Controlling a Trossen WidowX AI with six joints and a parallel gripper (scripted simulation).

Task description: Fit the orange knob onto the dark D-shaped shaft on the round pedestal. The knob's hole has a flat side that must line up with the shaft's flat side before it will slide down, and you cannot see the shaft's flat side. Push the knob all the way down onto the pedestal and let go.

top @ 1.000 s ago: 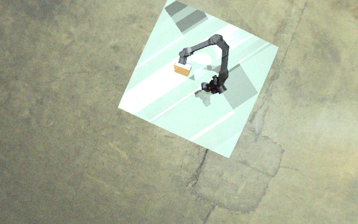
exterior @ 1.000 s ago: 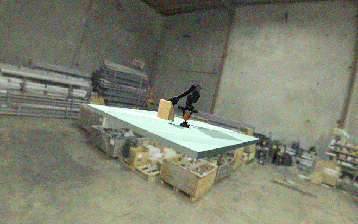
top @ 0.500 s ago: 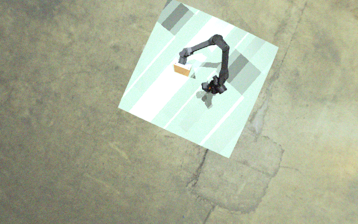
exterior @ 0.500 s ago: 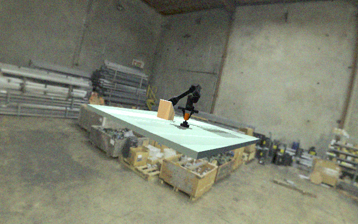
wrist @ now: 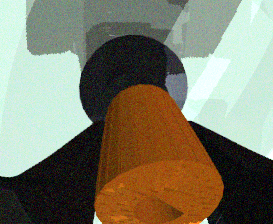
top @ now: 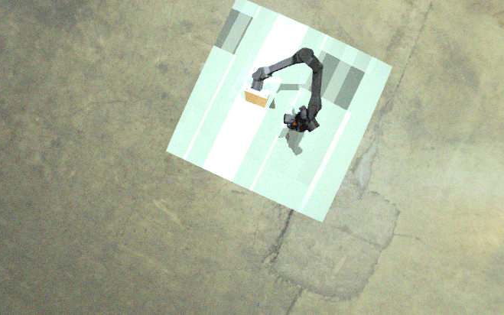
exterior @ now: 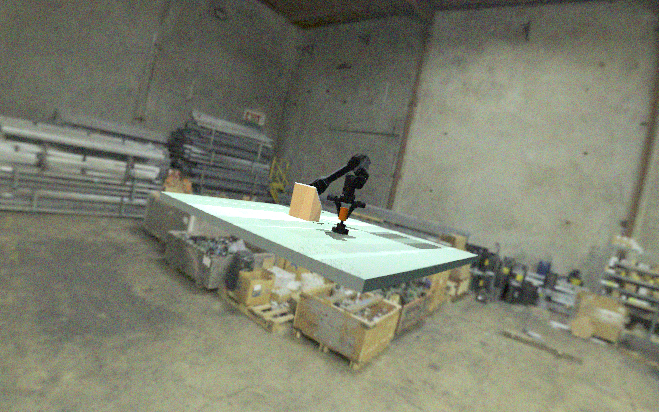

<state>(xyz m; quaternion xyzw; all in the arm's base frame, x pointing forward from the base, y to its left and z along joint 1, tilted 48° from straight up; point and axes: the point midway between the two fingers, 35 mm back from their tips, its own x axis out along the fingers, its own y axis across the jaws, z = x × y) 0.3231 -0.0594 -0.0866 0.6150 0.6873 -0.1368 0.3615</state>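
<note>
Now: gripper tip 20 mm below the orange knob. Also, from my gripper tip: round pedestal 40 mm below.
</note>
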